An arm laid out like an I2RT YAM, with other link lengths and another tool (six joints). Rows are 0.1 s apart.
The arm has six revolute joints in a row. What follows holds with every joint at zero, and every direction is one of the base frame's. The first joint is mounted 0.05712 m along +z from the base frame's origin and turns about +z. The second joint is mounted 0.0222 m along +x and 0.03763 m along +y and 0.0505 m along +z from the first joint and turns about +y. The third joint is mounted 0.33 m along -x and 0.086 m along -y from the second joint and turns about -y. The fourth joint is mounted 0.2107 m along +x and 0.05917 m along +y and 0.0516 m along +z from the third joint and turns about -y. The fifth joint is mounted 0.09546 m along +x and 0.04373 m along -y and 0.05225 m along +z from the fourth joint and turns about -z. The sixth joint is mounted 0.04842 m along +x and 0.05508 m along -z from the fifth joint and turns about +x. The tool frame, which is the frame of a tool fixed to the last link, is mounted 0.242 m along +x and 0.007 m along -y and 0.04 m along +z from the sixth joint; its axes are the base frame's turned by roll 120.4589, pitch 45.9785 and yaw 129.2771 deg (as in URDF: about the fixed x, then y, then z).
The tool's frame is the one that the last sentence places.
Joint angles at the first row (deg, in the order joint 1, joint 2, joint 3, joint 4, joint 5, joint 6):
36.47, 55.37, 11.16, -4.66, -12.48, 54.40
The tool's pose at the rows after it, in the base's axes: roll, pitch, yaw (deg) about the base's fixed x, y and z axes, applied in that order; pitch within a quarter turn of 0, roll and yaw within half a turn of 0; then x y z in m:
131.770, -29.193, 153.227, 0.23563, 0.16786, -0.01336
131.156, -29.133, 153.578, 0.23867, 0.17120, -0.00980
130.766, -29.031, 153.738, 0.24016, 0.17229, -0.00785
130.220, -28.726, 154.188, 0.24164, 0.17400, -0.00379
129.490, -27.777, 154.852, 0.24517, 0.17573, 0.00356
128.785, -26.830, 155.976, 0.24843, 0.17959, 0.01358
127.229, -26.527, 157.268, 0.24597, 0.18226, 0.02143
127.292, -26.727, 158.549, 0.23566, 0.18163, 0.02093
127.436, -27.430, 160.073, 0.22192, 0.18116, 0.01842
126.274, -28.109, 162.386, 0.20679, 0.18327, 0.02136
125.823, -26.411, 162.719, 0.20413, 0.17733, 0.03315
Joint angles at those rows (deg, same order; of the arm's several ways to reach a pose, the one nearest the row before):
36.47, 56.42, 11.16, -3.78, -12.66, 54.67
36.48, 56.86, 11.51, -3.16, -12.83, 54.76
36.39, 56.86, 11.60, -2.90, -12.92, 54.76
36.39, 56.43, 12.04, -3.25, -13.01, 54.58
36.39, 55.64, 12.92, -4.04, -12.83, 53.97
36.39, 54.94, 14.59, -5.62, -13.01, 53.00
36.30, 52.75, 14.85, -6.77, -13.80, 52.82
36.39, 50.37, 15.03, -9.66, -14.76, 52.04
36.39, 47.82, 15.12, -13.00, -16.25, 51.25
36.56, 43.96, 15.47, -16.86, -18.19, 50.89
36.65, 39.74, 17.92, -22.48, -17.41, 50.01

